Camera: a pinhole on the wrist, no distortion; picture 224 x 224 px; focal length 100.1 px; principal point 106.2 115.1 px. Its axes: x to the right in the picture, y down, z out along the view. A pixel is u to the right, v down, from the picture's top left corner.
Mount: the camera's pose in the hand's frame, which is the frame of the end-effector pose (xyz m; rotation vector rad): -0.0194 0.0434 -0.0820 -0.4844 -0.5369 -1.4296
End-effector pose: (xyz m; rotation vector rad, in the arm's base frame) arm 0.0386 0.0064 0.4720 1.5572 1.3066 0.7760
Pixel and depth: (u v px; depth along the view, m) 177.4 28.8 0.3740
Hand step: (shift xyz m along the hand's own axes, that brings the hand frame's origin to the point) -0.3451 0.0350 0.3746
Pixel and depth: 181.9 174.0 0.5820
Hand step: 0.3165 0.0812 0.6497
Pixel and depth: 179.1 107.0 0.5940
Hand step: -0.0737 0.0614 0.6522
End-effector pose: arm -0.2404 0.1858 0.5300 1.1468 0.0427 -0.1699
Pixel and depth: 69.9 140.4 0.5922
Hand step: 0.0826 0.5868 0.2550
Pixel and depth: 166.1 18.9 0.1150
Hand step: -0.1317 0.0501 0.0504
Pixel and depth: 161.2 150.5 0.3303
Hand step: 0.0897 0.1121 0.2909
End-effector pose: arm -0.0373 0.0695 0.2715 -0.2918 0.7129 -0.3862
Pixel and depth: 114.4 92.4 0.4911
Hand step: -0.1557 0.3022 0.3299
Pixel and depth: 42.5 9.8 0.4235
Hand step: -0.5043 0.4765 0.0845
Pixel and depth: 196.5 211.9 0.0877
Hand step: 0.0651 0.0418 0.0363
